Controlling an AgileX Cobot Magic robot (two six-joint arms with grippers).
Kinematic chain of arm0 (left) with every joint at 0, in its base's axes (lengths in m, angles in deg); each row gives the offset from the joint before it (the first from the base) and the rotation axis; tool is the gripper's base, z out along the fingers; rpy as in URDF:
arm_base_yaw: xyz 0 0 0.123 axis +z
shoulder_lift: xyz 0 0 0 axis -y
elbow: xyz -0.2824 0 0.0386 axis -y
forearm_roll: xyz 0.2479 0 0.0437 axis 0.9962 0 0.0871
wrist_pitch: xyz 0 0 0 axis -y
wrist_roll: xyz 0.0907 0 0.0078 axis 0.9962 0 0.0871
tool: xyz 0 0 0 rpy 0 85 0
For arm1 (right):
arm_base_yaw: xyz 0 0 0.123 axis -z
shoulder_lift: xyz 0 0 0 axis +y
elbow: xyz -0.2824 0 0.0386 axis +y
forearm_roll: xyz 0.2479 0 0.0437 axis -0.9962 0 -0.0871
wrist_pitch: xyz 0 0 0 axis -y
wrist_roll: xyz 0.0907 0 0.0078 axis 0.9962 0 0.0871
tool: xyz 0 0 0 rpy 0 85 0
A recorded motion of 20 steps. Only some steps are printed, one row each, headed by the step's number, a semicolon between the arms.
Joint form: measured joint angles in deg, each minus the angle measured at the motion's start. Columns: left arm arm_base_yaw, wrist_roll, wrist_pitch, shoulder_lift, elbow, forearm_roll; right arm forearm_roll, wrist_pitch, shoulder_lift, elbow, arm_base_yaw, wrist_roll.
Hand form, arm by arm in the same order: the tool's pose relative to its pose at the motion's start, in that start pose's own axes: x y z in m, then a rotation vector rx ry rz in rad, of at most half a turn. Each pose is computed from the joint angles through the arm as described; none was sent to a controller.
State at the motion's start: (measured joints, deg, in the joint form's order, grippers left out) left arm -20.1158 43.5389 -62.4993 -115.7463 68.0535 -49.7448; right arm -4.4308 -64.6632 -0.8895 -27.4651 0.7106 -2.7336
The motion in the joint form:
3: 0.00 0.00 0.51 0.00 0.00 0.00; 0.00 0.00 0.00 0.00 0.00 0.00
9: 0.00 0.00 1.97 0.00 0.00 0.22; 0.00 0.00 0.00 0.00 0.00 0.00
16: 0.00 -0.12 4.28 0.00 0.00 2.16; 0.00 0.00 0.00 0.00 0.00 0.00
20: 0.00 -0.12 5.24 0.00 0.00 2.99; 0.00 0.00 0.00 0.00 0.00 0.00
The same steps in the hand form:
3: -0.0006 0.0006 0.0000 -0.0061 -0.0065 0.0000; 0.0000 0.0000 0.0000 0.0000 0.0000 0.0000
9: -0.0021 0.0024 0.0000 -0.0261 -0.0226 0.0018; 0.0000 0.0000 0.0000 0.0000 0.0000 0.0000
16: -0.0029 0.0068 -0.0003 -0.0752 -0.0316 0.0166; 0.0000 0.0000 0.0000 0.0000 0.0000 0.0000
20: -0.0033 0.0087 -0.0005 -0.0957 -0.0353 0.0241; 0.0000 0.0000 0.0000 0.0000 0.0000 0.0000

